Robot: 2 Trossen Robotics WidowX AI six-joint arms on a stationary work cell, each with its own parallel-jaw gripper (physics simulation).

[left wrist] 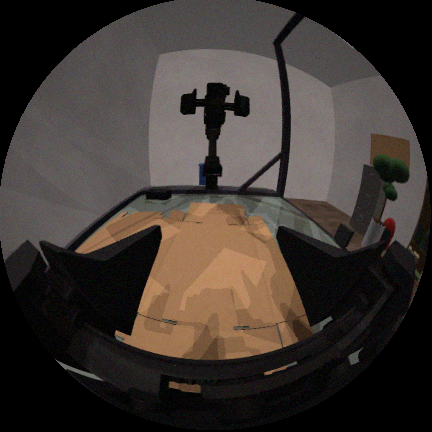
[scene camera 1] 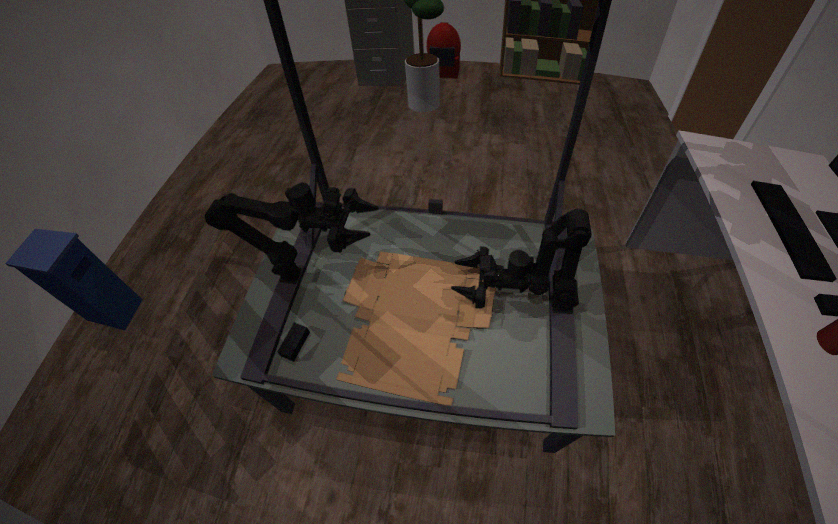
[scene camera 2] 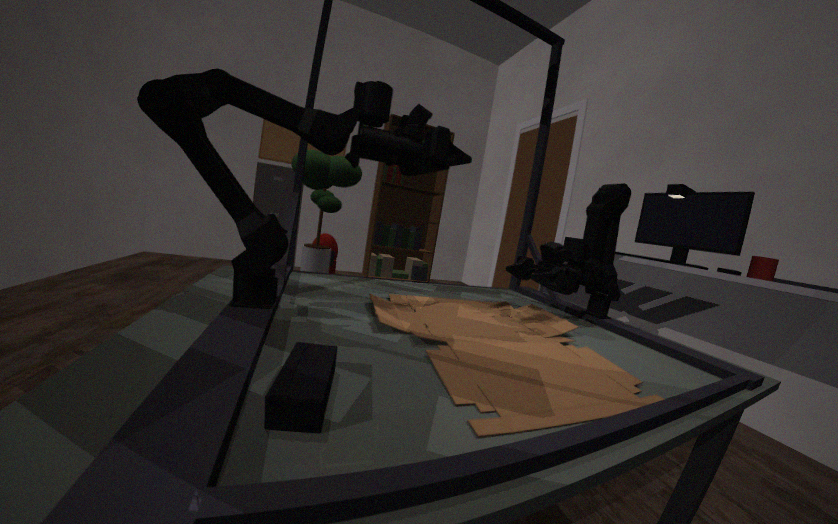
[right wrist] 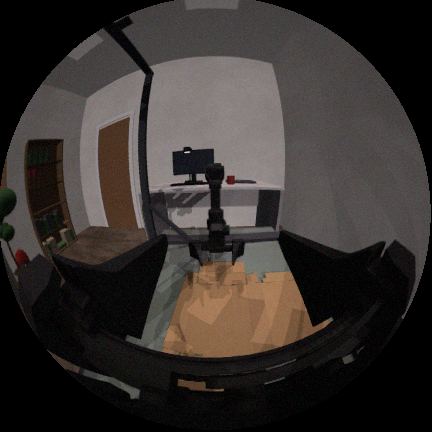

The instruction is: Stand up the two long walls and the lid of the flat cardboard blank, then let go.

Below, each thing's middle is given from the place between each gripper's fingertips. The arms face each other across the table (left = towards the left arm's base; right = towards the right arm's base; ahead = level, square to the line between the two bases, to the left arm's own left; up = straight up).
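My left gripper: 11 cm above the black block (scene camera 2: 297, 400), 24 cm short of it, 46 cm to the left of it.
My right hand: 320 mm above the black block, 240 mm short of it, 250 mm to the left of it.
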